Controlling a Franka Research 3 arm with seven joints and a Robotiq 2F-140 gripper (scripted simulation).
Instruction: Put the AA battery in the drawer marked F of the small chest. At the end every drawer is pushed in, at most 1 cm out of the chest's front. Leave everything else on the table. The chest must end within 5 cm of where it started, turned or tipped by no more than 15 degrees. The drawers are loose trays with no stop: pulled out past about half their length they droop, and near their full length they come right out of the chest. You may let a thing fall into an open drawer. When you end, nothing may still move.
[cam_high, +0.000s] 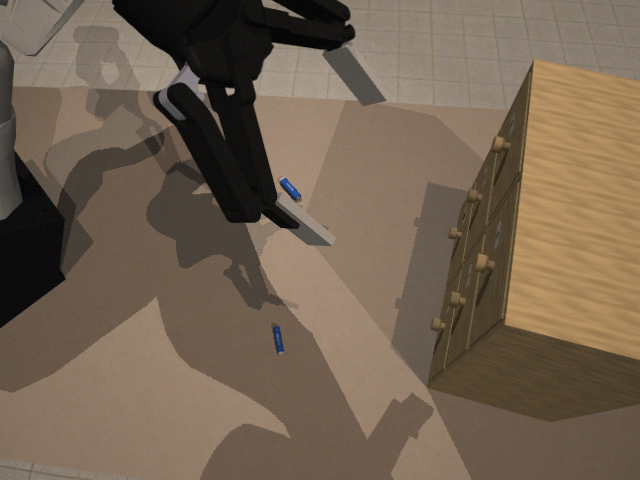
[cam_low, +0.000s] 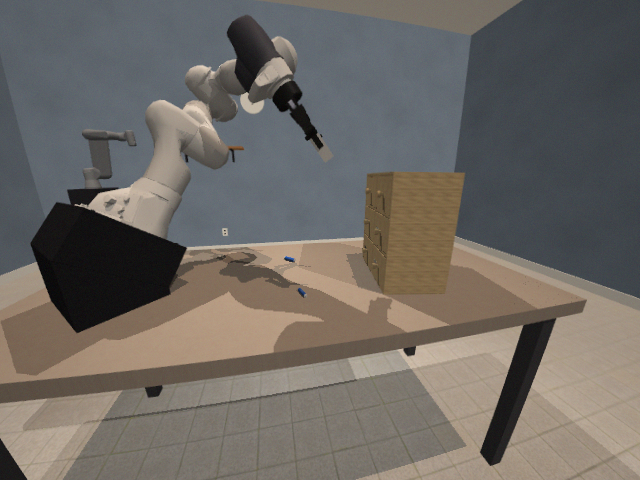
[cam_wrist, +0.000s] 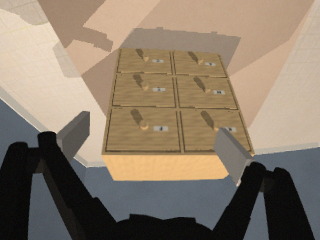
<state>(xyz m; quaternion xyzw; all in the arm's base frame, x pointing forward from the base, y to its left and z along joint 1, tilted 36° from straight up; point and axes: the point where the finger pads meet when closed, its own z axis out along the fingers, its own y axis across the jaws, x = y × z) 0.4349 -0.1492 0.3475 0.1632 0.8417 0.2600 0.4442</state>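
My hand is 24 cm short of the drawer, 2 cm to the left of it and 13 cm above it.
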